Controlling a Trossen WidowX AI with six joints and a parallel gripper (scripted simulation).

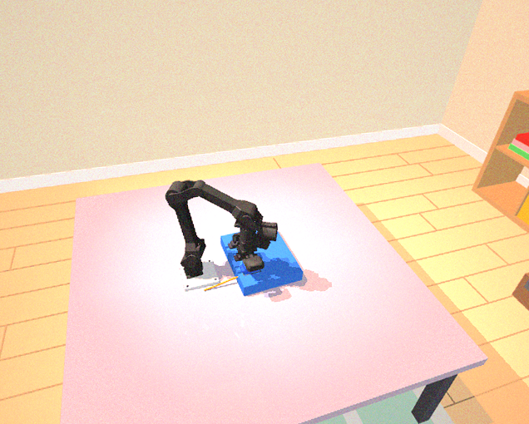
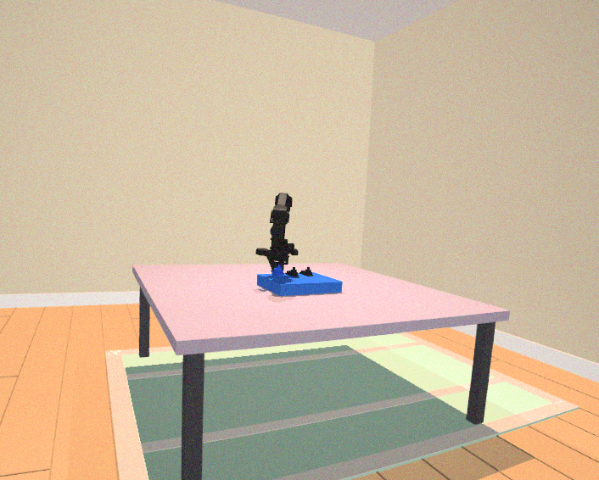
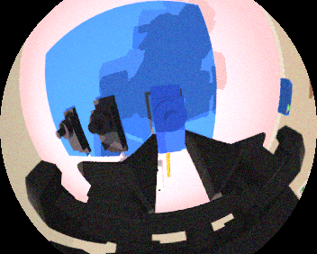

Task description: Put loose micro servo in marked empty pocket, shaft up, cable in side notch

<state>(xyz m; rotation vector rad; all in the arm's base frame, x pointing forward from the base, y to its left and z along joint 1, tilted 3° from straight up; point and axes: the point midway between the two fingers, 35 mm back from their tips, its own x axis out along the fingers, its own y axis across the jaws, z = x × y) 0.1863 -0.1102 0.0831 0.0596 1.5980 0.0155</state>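
My gripper tip is now 120 mm short of the robot deck, 70 mm to the right of it and 40 mm above it.
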